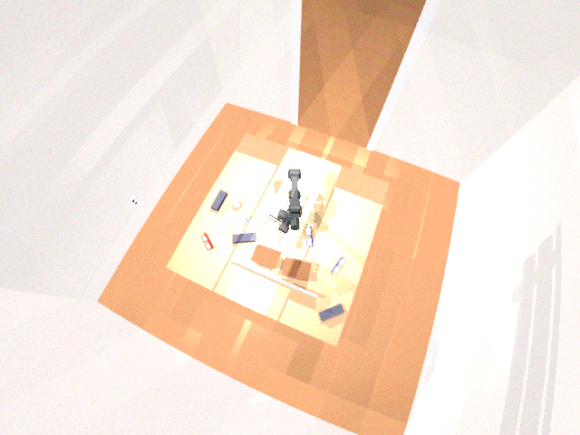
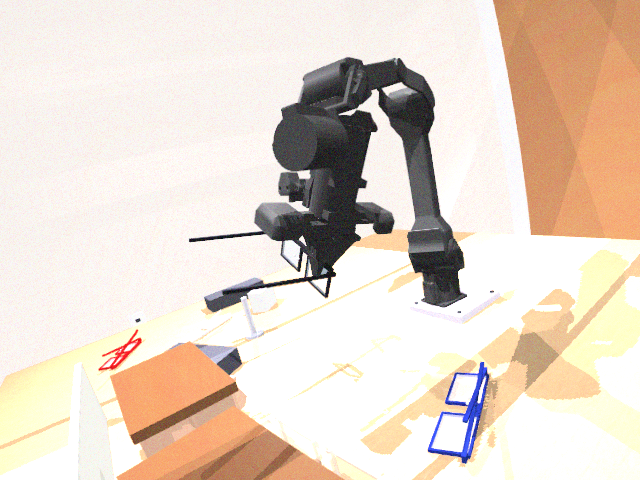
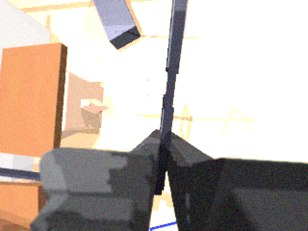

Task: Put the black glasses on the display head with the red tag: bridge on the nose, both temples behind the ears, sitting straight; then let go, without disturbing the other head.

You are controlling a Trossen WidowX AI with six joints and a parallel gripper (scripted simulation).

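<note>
Right now my gripper tip is 20 cm short of the brown-topped display head, 11 cm above it and 1 cm to the left of it. Round my gripper tip: white stand (28 cm to the right, 14 cm below, 5 cm ahead); then white rail (33 cm ahead, 12 cm to the left, 11 cm below).
</note>
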